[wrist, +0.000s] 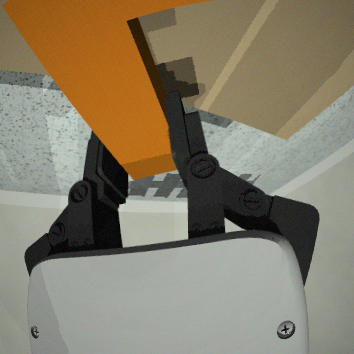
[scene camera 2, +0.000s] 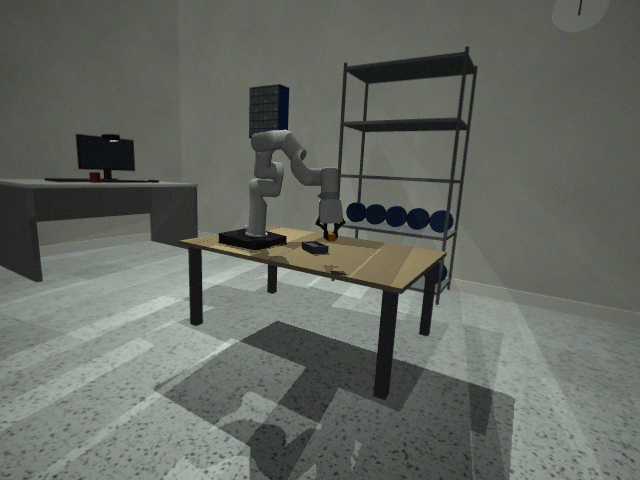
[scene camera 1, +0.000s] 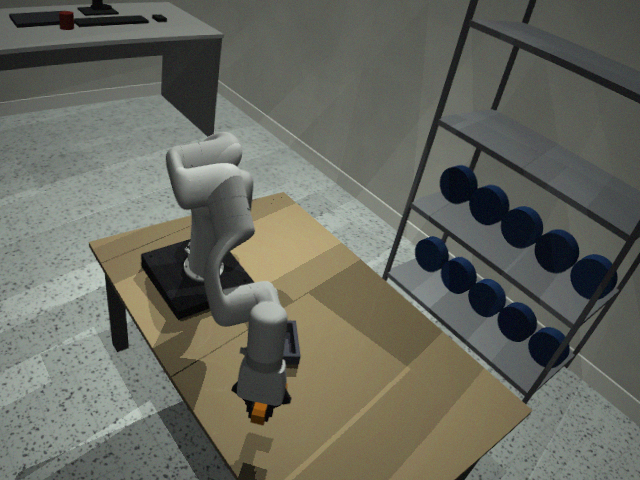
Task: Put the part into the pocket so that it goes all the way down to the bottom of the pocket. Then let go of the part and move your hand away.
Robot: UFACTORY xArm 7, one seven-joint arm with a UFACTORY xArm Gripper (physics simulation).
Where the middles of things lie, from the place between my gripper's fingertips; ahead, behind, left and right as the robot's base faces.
My gripper is now 4 cm to the right of the orange L-shaped part (wrist: 102,63), 2 cm past it and 1 cm below it.
